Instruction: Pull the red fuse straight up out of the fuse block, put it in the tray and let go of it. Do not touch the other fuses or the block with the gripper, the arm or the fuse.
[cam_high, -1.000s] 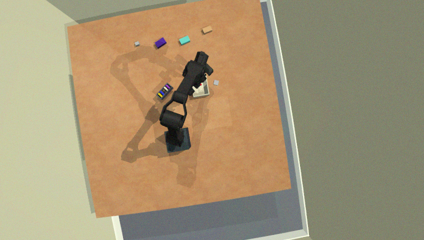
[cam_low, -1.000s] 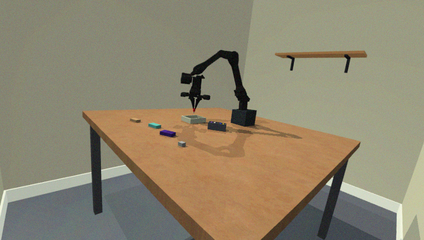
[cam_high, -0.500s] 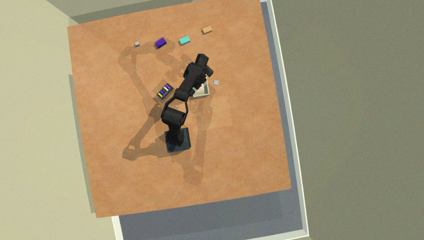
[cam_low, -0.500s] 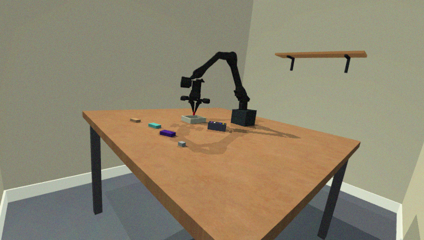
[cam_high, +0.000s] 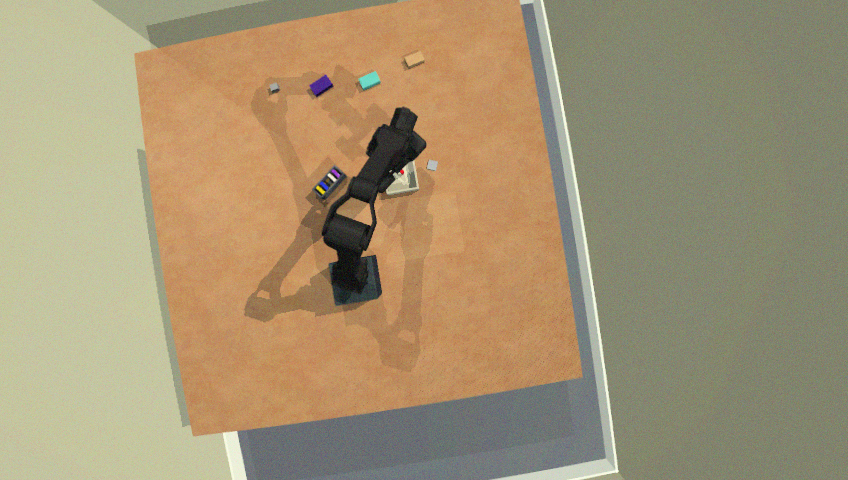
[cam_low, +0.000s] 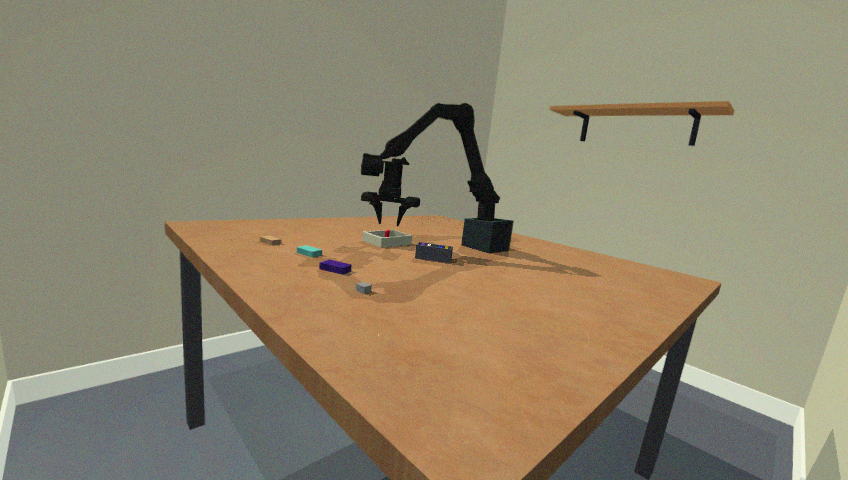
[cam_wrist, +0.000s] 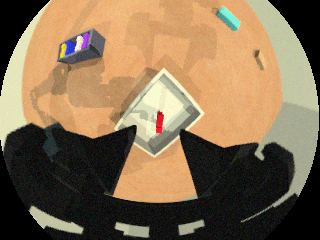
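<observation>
Right now my gripper tip is 4 cm above the red fuse and 1 cm to the left of it. From my gripper tip the other things lie so: tan block 33 cm ahead, 15 cm to the right, 5 cm below; teal block 31 cm ahead, 5 cm below, 1 cm to the left; tray 6 cm below.
</observation>
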